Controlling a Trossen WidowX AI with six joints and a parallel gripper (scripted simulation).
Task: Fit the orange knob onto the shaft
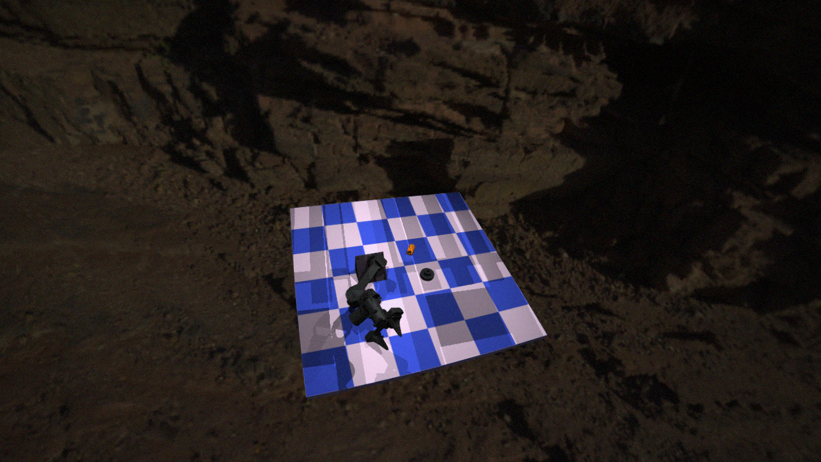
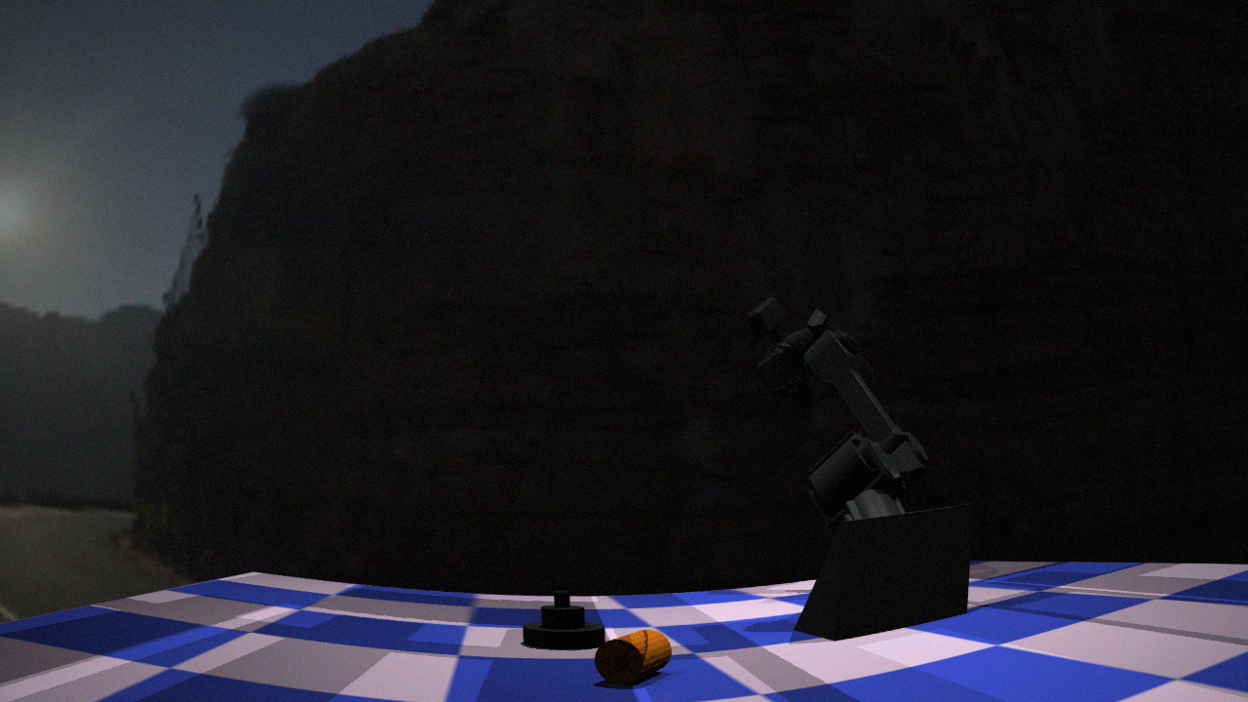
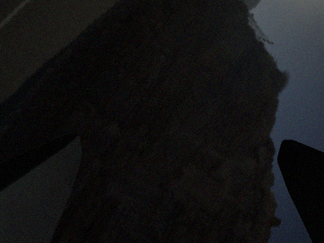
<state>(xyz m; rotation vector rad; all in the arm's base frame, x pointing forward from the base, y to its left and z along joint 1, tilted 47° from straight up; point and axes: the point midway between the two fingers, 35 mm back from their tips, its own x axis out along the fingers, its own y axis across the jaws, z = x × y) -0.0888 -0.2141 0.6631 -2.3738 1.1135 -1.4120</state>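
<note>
Now: the orange knob 77 cm to the left of my gripper tip, 37 cm below it and 33 cm ahead of it. Round my gripper tip: pedestal (57 cm to the left, 38 cm ahead, 36 cm below).
</note>
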